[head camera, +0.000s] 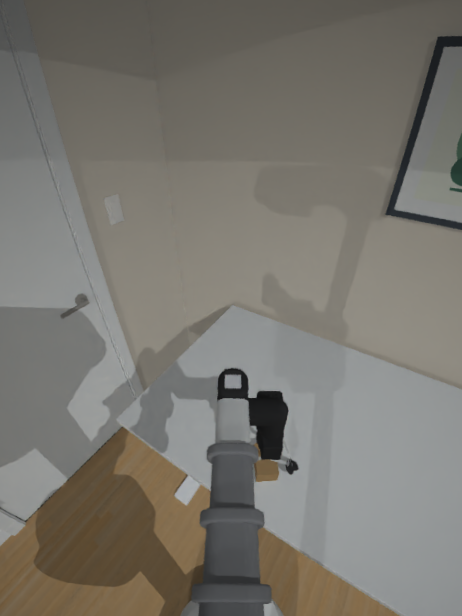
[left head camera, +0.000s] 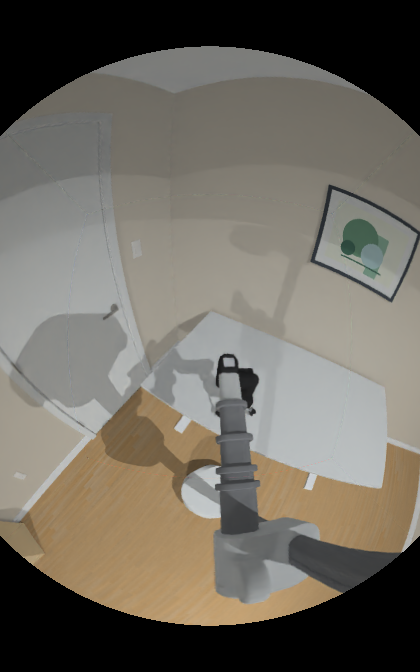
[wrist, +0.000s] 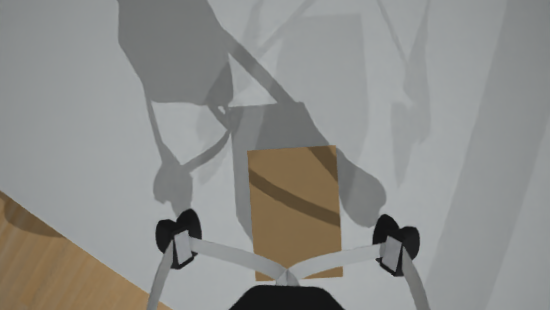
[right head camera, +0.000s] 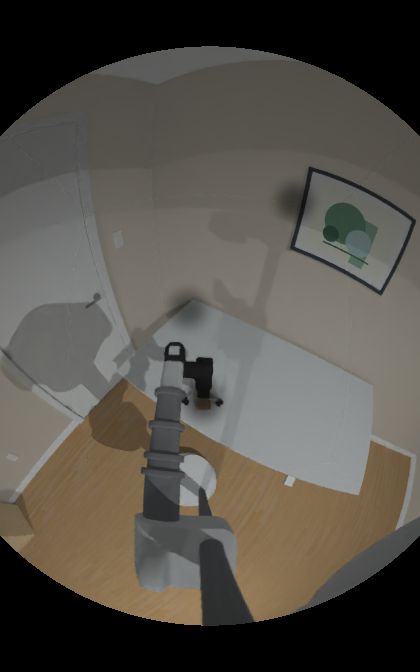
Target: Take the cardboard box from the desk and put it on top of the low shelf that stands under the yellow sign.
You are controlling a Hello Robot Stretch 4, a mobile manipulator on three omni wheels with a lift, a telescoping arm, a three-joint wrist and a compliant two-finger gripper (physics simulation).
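Places are measured from the robot's base along level axes (x left, y back, z up), in metres.
Pixels of known places: gripper, fingertip midpoint: (head camera: 263,469) (wrist: 286,231).
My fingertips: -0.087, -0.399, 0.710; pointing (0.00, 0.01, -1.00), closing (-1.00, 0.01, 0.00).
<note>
Behind a point stands the place of what it marks, as x, y, z.
The brown cardboard box (head camera: 267,471) {-0.094, -0.382, 0.743} (right head camera: 203,404) (wrist: 295,195) {-0.092, -0.432, 0.743} lies on the white desk (head camera: 390,450) {-0.492, -0.453, 0.693} (left head camera: 320,400) (right head camera: 300,400) (wrist: 65,125) {0.111, -0.484, 0.693}, near its front edge. In the left head view the arm hides it. My gripper (right head camera: 202,401) (wrist: 286,231) {-0.087, -0.399, 0.710} is open and points down above the box. In the wrist view one fingertip stands on each side of the box's near half, with a gap between finger and box on both sides. The exact height of the fingertips over the desk is hard to tell. The low shelf and the yellow sign do not show in these views.
A wall with a framed picture (head camera: 417,130) {-0.508, -0.939, 1.501} (left head camera: 322,225) rises behind the desk. A door (head camera: 30,240) {0.688, -0.901, 1.193} (left head camera: 45,260) is at the left. A round white seat (left head camera: 200,492) (right head camera: 200,477) stands in front of the desk. A tan object (left head camera: 20,540) (right head camera: 15,520) shows at the lower left.
</note>
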